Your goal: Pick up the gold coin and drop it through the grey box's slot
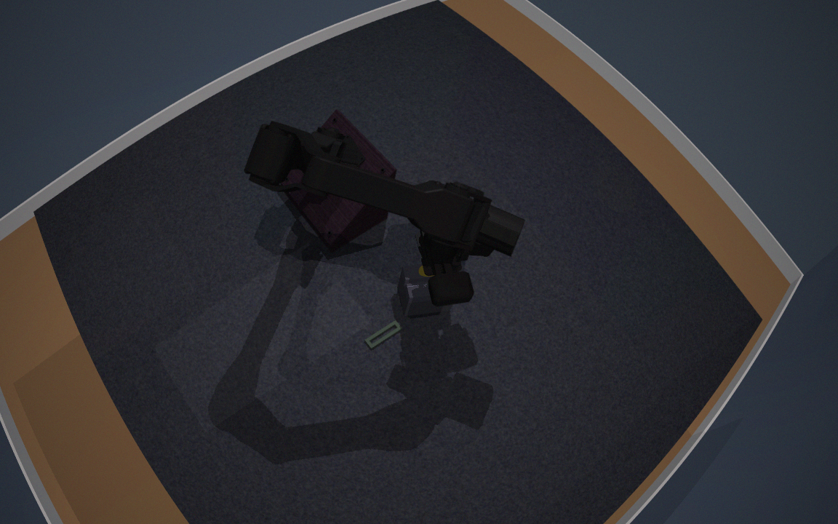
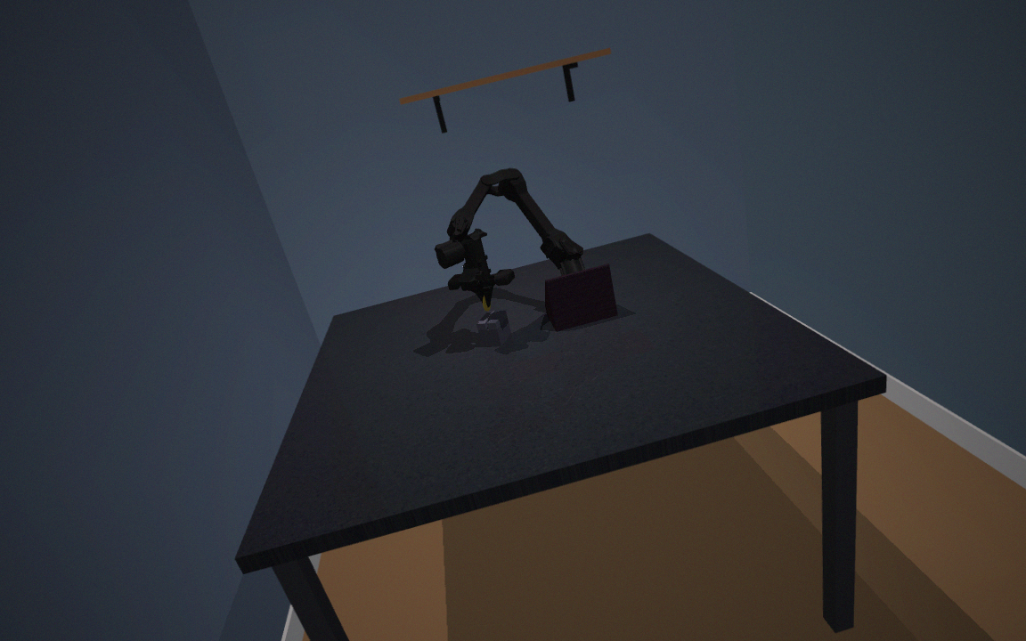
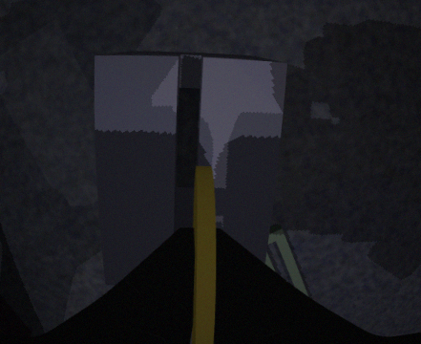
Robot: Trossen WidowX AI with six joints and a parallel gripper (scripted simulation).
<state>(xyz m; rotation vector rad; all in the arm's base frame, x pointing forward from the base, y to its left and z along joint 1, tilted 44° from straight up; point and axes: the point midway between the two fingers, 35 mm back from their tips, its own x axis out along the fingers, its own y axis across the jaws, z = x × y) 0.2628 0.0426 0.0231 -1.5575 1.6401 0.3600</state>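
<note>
Right now my gripper tip is 10 mm below the gold coin.
</note>
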